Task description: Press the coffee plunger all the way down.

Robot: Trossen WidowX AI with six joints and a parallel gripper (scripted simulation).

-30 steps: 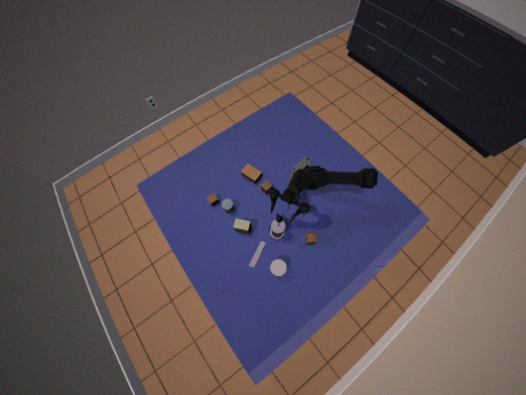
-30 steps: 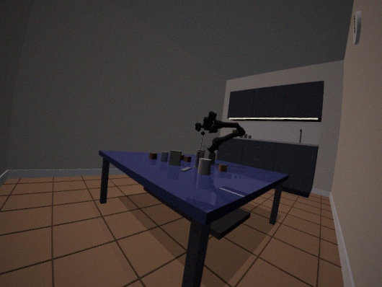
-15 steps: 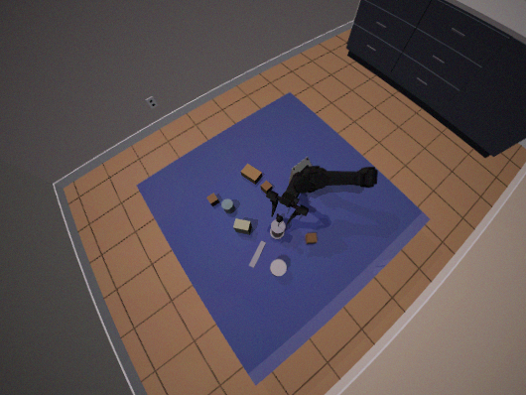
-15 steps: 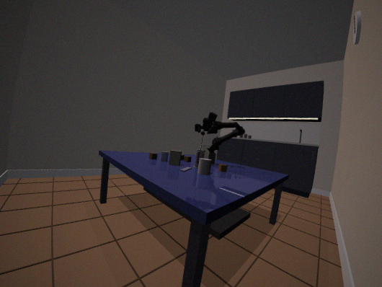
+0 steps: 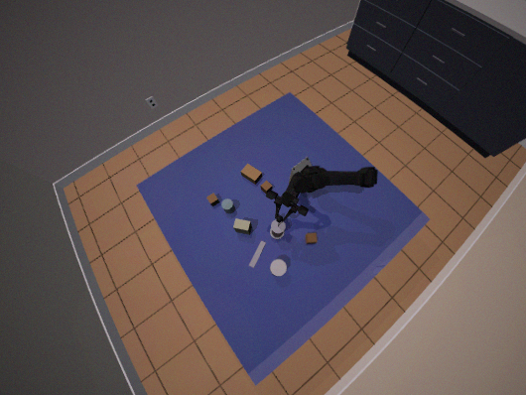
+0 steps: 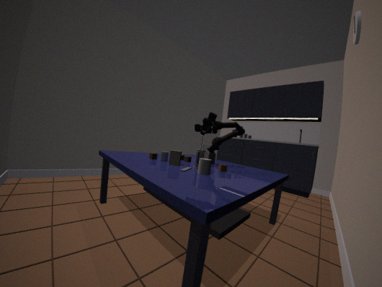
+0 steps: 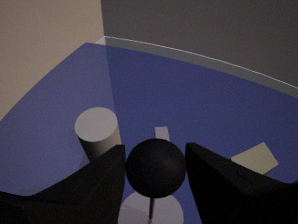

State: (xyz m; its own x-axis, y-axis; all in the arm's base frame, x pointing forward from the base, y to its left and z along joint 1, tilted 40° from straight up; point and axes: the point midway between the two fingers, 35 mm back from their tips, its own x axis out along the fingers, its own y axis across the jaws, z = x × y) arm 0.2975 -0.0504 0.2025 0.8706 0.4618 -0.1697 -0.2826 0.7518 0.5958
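The coffee press lies 14 cm below my gripper tip, 2 cm behind it and 1 cm to the right of it. The rest, counted from my gripper tip: pale blue cup 30 cm to the right, 23 cm below, 9 cm ahead; flat grey strip 27 cm below, 16 cm ahead, 1 cm to the left; white cylinder 23 cm below, 14 cm to the left, 13 cm ahead.
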